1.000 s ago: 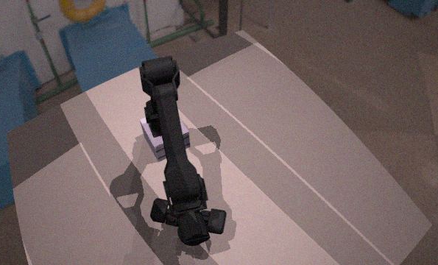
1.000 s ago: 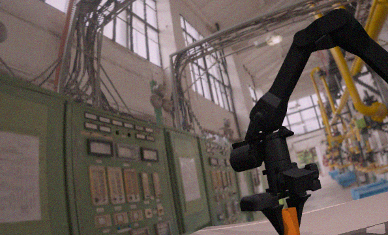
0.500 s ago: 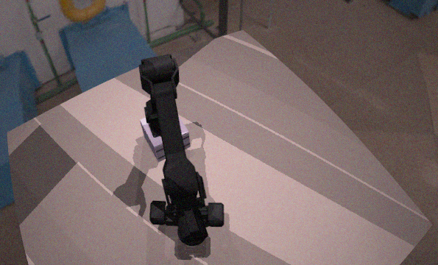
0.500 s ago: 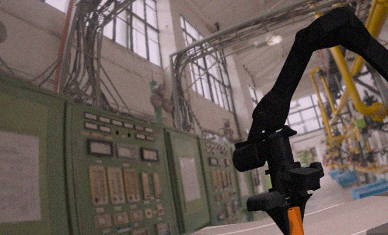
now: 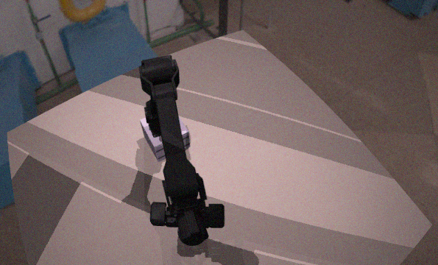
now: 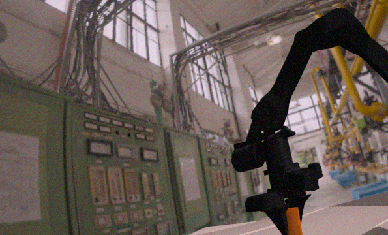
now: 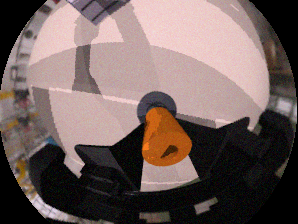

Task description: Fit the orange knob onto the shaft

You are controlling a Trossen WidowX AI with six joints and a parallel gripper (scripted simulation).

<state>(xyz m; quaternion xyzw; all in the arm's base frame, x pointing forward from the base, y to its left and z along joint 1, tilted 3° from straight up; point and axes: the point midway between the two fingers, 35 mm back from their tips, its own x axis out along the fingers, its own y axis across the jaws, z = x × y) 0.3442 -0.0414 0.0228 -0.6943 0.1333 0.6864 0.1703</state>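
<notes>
Now: gripper tip 20 mm below the orange knob. From my gripper tip the other things lie so: round pedestal: 40 mm below.
</notes>
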